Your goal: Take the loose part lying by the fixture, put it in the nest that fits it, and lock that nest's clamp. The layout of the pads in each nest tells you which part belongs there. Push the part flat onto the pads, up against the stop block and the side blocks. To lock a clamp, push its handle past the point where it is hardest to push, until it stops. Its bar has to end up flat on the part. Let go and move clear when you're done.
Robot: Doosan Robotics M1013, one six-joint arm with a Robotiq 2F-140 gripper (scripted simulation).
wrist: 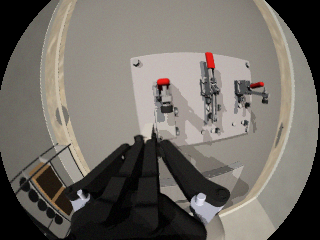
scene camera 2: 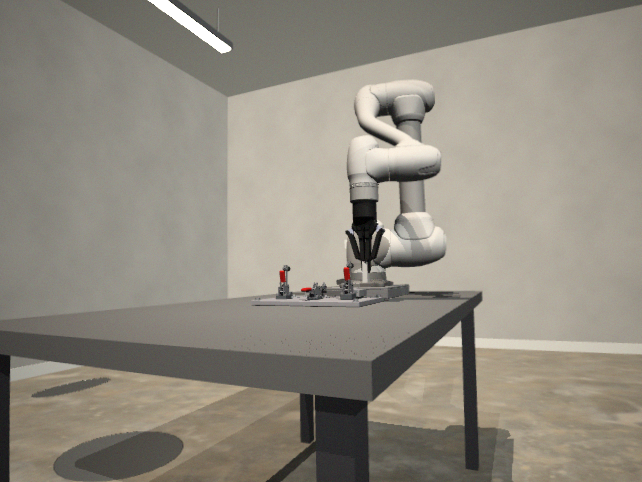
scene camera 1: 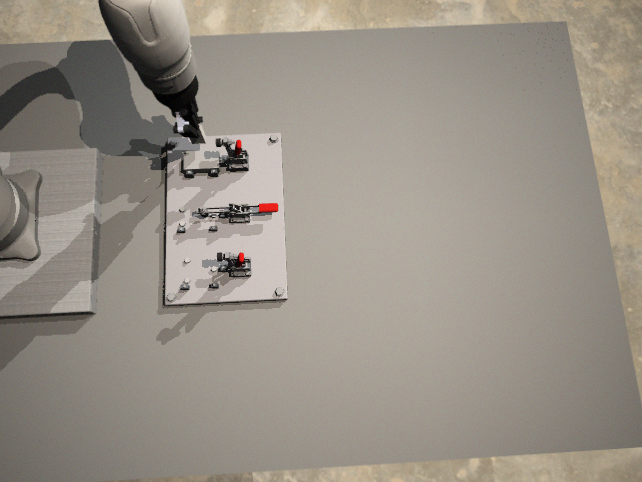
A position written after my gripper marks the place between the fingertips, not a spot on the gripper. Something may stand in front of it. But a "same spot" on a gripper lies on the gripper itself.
my gripper: wrist 150, 129; scene camera 2; scene camera 1
same spot on my gripper: (scene camera 2: 365, 242) = (scene camera 1: 192, 104)
same spot on fixture plate: (wrist: 184, 70) = (scene camera 1: 260, 188)
